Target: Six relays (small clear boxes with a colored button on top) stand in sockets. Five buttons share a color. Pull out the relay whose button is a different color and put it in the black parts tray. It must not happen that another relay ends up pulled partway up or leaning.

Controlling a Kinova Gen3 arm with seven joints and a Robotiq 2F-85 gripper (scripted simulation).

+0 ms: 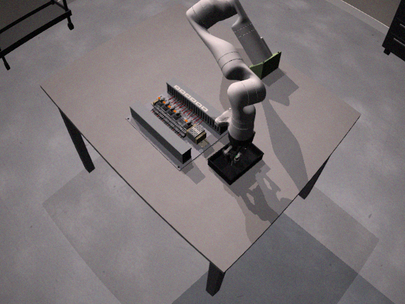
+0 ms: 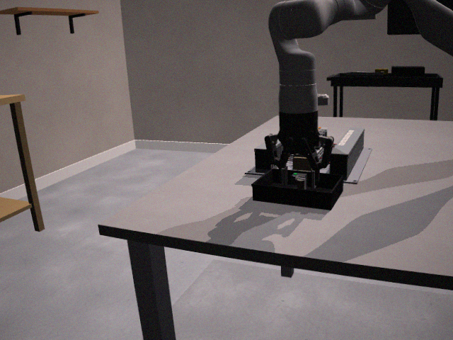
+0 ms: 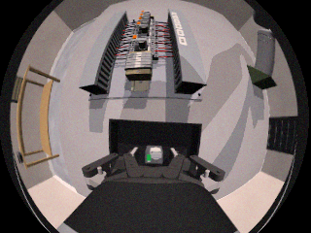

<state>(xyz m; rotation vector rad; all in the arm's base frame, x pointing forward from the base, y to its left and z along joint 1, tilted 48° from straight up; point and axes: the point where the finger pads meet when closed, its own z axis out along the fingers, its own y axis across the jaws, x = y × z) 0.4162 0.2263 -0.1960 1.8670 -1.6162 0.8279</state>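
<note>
My hand is 2 cm above the black parts tray.
</note>
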